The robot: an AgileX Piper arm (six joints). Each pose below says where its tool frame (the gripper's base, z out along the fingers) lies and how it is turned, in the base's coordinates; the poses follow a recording.
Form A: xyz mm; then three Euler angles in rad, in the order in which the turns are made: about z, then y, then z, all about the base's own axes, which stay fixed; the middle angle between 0 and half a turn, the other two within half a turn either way.
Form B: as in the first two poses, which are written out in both.
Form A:
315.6 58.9 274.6 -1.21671 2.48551 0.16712
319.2 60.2 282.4 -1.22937 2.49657 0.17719
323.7 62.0 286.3 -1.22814 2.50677 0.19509
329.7 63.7 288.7 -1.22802 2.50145 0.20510
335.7 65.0 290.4 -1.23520 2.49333 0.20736
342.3 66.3 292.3 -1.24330 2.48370 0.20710
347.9 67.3 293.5 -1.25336 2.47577 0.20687
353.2 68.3 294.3 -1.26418 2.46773 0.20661
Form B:
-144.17 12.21 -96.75 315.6 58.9 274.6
-144.67 11.61 -95.70 319.2 60.2 282.4
-145.25 11.49 -94.85 323.7 62.0 286.3
-144.95 11.58 -94.22 329.7 63.7 288.7
-144.43 11.47 -93.66 335.7 65.0 290.4
-143.81 11.34 -93.18 342.3 66.3 292.3
-143.27 11.12 -92.63 347.9 67.3 293.5
-142.72 10.86 -92.06 353.2 68.3 294.3

